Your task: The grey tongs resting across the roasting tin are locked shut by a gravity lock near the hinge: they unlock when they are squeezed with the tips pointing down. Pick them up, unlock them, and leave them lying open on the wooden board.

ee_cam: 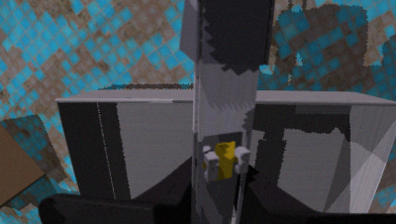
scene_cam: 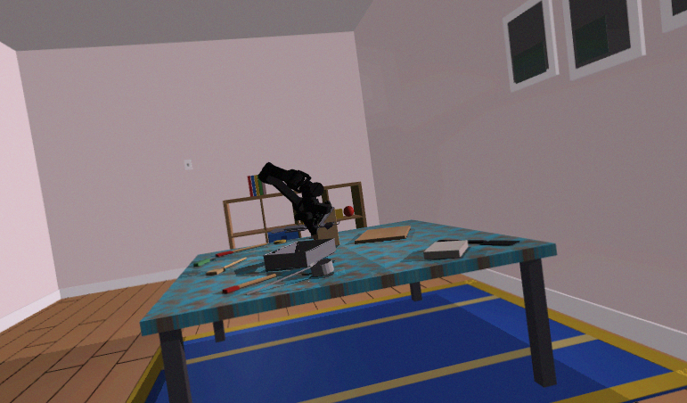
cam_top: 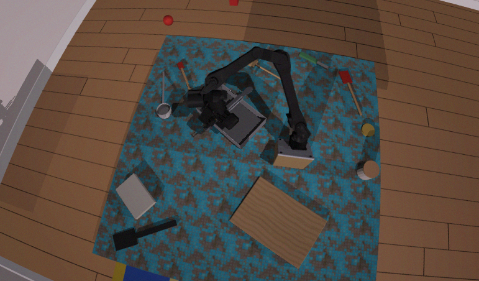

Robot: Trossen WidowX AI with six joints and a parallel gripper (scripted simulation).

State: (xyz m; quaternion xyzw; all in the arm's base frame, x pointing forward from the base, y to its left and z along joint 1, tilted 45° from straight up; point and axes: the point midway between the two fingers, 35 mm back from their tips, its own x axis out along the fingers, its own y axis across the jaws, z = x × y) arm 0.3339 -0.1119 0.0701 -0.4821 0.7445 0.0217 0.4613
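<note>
My gripper tip is now 4 cm below the yellow lock piece, 2 cm to the right of it and 2 cm short of it. Also, from my gripper tip: grey roasting tin: 7 cm below, 5 cm to the right, 3 cm behind; wooden board: 44 cm to the left, 27 cm behind, 9 cm below; black turner: 54 cm to the left, 36 cm ahead, 10 cm below.
</note>
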